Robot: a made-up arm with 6 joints. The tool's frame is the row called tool. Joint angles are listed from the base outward.
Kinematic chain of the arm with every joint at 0, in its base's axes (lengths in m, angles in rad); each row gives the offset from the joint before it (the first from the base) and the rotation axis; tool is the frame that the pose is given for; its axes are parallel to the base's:
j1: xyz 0 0 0.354 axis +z
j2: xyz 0 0 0 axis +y
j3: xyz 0 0 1.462 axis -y
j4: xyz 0 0 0 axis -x
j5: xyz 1.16 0 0 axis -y
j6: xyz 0 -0.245 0 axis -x
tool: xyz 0 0 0
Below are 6 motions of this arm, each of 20 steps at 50 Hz.
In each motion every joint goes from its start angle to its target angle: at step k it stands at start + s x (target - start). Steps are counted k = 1, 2, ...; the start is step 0. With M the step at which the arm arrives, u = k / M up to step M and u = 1 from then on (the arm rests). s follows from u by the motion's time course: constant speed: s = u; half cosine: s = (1 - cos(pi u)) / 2; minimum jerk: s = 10 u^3 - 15 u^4 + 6 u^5.
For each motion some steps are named. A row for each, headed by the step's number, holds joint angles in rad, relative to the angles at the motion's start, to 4 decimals.
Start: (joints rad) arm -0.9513 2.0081 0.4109 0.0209 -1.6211 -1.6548
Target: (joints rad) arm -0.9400 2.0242 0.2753 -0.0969 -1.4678 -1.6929
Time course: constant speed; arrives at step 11
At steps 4, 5, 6, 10, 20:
4: 0.0041 0.0059 -0.0493 -0.0428 0.0557 -0.0139
5: 0.0051 0.0073 -0.0616 -0.0535 0.0697 -0.0173
6: 0.0062 0.0088 -0.0740 -0.0643 0.0836 -0.0208
10: 0.0103 0.0146 -0.1233 -0.1071 0.1394 -0.0346
20: 0.0113 0.0161 -0.1356 -0.1178 0.1533 -0.0381

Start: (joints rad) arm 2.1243 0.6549 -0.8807 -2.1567 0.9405 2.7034
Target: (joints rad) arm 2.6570 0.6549 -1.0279 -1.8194 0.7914 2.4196
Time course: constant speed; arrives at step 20
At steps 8, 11, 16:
8: 0.2131 0.0000 -0.0589 0.1349 -0.0596 -0.1135
11: 0.2930 0.0000 -0.0810 0.1855 -0.0820 -0.1561
16: 0.4262 0.0000 -0.1178 0.2698 -0.1193 -0.2270

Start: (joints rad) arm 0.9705 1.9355 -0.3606 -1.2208 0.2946 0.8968
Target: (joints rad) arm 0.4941 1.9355 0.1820 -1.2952 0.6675 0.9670
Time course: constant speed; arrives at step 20
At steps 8, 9, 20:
8: -0.1906 0.0000 0.2170 -0.0298 0.1492 0.0281
9: -0.2144 0.0000 0.2442 -0.0335 0.1678 0.0316
20: -0.4764 0.0000 0.5426 -0.0744 0.3729 0.0702

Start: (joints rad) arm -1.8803 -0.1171 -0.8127 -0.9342 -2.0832 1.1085
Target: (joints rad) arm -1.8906 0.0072 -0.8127 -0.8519 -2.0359 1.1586
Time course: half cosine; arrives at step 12
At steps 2, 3, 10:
2: -0.0007 0.0083 0.0000 0.0055 0.0032 0.0034
3: -0.0015 0.0182 0.0000 0.0121 0.0069 0.0073
10: -0.0096 0.1160 0.0000 0.0768 0.0441 0.0467

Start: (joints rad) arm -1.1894 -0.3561 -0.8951 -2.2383 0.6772 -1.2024
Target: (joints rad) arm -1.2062 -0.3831 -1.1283 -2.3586 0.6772 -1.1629
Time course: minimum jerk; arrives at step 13
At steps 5, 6, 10, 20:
5: -0.0049 -0.0079 -0.0679 -0.0350 0.0000 0.0115
6: -0.0072 -0.0116 -0.0998 -0.0515 0.0000 0.0169
10: -0.0154 -0.0247 -0.2135 -0.1102 0.0000 0.0362
20: -0.0168 -0.0270 -0.2332 -0.1203 0.0000 0.0395

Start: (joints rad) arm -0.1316 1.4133 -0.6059 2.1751 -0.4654 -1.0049
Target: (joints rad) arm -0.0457 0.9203 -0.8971 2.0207 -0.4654 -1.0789
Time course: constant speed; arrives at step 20
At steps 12, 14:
12: 0.0515 -0.2958 -0.1747 -0.0926 0.0000 -0.0444
14: 0.0601 -0.3451 -0.2038 -0.1081 0.0000 -0.0518

